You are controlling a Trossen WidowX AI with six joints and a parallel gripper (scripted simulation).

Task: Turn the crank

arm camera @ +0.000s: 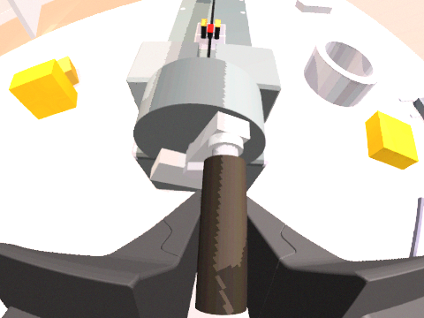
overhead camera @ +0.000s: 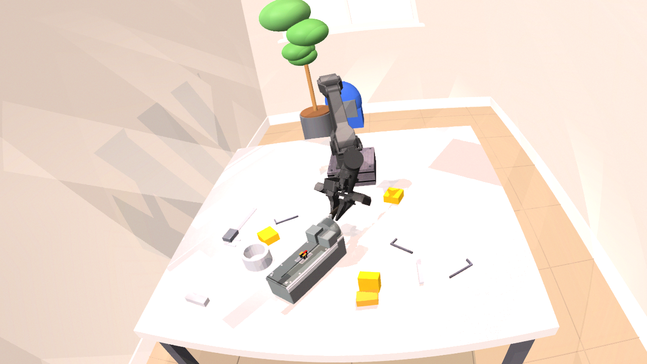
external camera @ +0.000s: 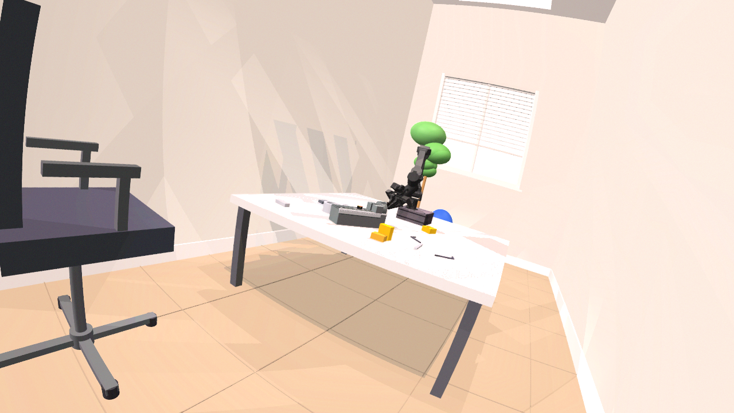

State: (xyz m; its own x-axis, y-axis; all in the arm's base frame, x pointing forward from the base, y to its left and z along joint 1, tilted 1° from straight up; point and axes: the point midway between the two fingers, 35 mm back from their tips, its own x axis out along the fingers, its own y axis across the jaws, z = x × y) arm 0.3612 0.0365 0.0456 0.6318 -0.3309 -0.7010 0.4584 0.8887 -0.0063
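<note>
Right now the brown crank handle is 2 cm behind my gripper tip, 1 cm to the left of it and 2 cm above it. Round my gripper tip: red pointer: 14 cm ahead, 6 cm to the right, 1 cm below.
</note>
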